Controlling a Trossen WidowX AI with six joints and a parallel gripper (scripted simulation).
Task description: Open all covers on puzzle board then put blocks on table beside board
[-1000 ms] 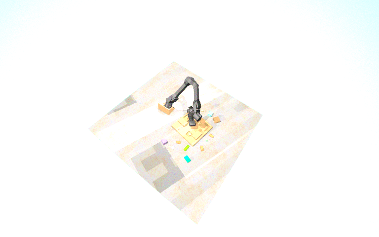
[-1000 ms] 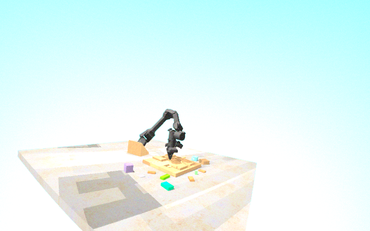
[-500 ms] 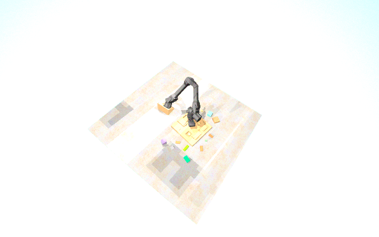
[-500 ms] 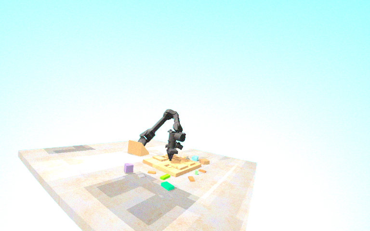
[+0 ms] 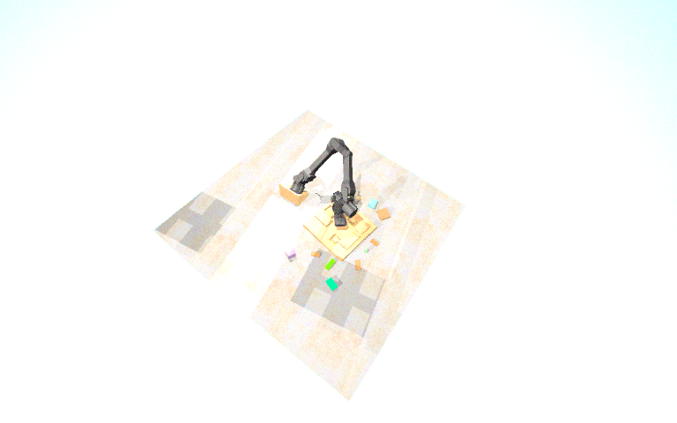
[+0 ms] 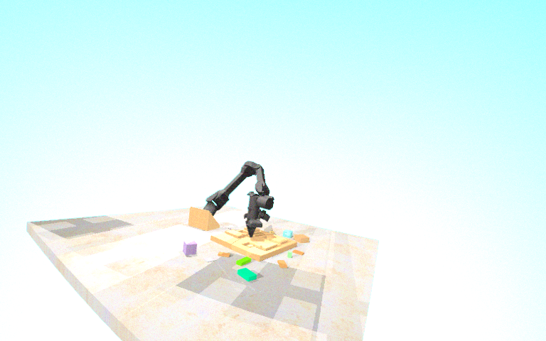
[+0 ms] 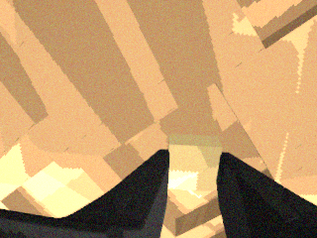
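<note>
The tan puzzle board is 50 mm ahead of my gripper tip and 10 mm to the right of it. From my gripper tip the other things lie so: light cyan block (130 mm ahead, 210 mm to the left); purple cube (90 mm behind, 320 mm to the right, 10 mm above); bright green bar (110 mm ahead, 250 mm to the right, 10 mm below).
</note>
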